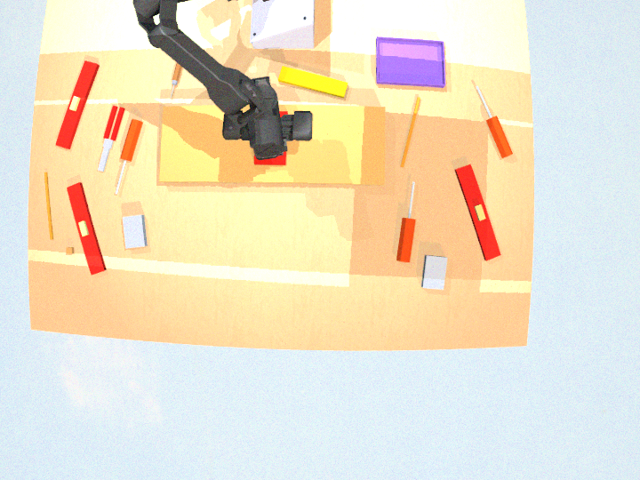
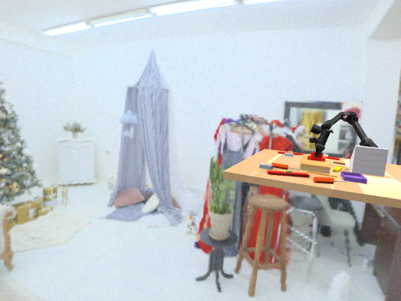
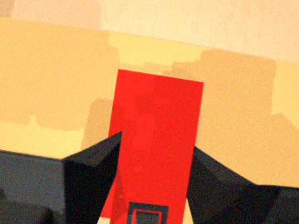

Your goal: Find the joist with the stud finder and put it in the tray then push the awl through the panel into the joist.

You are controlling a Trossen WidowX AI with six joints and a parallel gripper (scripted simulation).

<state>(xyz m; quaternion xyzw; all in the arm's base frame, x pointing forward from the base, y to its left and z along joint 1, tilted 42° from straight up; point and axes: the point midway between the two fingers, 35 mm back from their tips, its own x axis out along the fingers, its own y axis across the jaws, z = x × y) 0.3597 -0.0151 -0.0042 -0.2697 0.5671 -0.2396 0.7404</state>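
My gripper tip is 330 mm to the right of the purple tray, 200 mm past it and 50 mm above it. Round my gripper tip: red stud finder (20 mm behind, 20 mm above); yellow block (150 mm behind, 100 mm to the left, 60 mm below); awl (240 mm to the right, 180 mm behind, 60 mm below).
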